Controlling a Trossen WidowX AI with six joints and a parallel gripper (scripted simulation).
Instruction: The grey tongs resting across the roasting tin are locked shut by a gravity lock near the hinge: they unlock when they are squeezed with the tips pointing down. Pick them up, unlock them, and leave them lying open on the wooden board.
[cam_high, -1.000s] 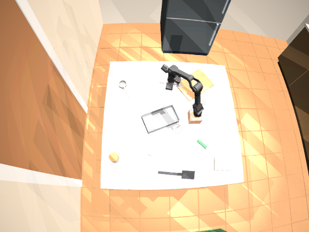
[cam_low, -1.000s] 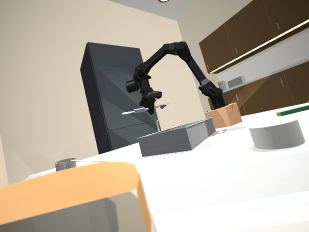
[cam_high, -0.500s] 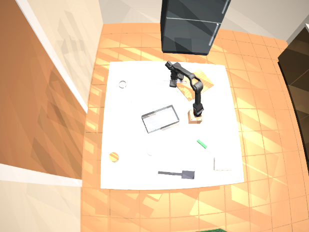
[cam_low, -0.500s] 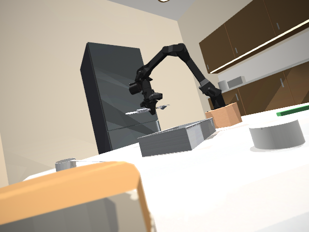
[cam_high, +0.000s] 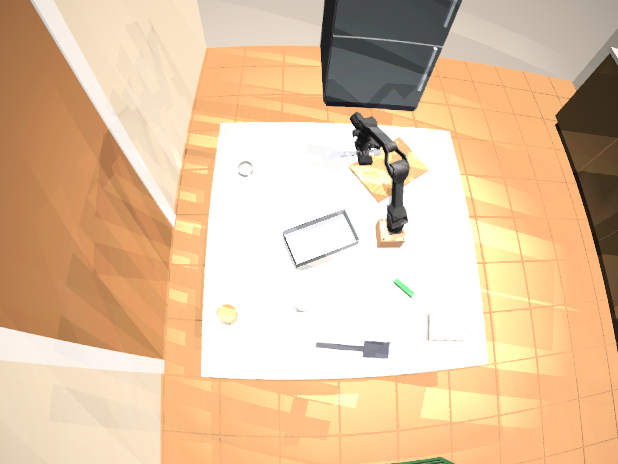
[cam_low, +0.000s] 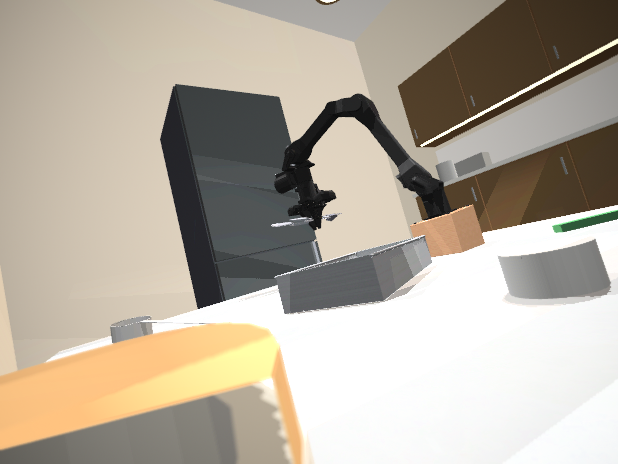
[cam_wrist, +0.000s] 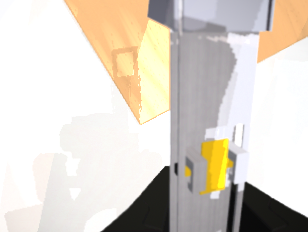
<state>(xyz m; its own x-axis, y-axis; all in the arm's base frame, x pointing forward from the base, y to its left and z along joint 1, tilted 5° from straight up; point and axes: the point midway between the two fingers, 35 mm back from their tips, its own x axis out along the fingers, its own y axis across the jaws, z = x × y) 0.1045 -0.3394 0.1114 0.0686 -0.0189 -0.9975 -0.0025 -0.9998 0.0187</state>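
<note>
Now: gripper tip 20 mm past the yellow lock piece and 40 mm below it. From my gripper tip the other things lie so: roasting tin: 220 mm ahead, 330 mm to the left, 130 mm below; then green-handled tool: 160 mm behind, 640 mm to the left, 150 mm below; then wooden board: 190 mm behind, 20 mm to the right, 150 mm below.
</note>
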